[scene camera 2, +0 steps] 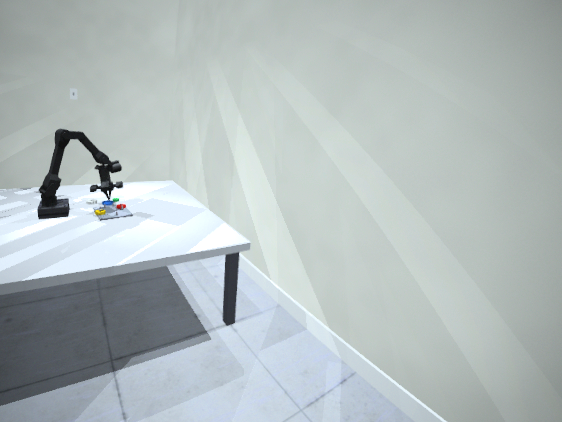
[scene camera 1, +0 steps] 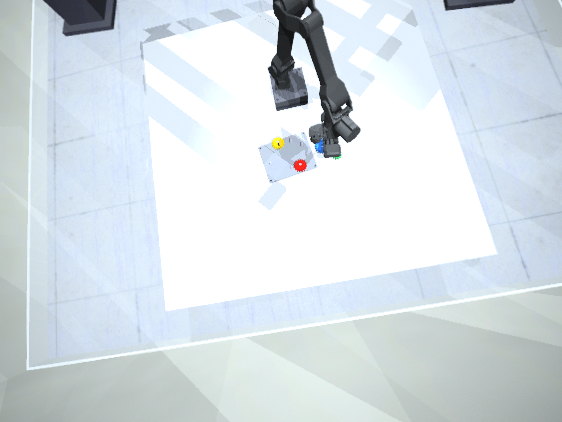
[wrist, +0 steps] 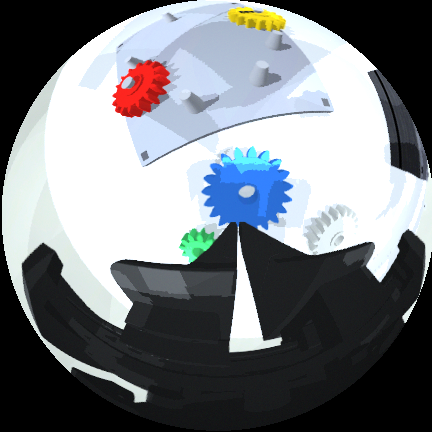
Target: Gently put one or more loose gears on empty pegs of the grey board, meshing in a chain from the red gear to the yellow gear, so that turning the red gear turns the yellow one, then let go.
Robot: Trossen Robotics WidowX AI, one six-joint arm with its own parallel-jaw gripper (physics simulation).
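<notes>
The grey board bears the red gear and the yellow gear, with several empty pegs, among them a near one and a middle one. The blue gear lies off the board. My gripper is shut, tips together over the blue gear's near rim; I see nothing clearly pinched. The green gear is partly behind the left finger; the white gear is to the right.
The arm's base stands behind the board on the white table. In the first scene view the arm hides the fingertips and part of the blue and green gears.
</notes>
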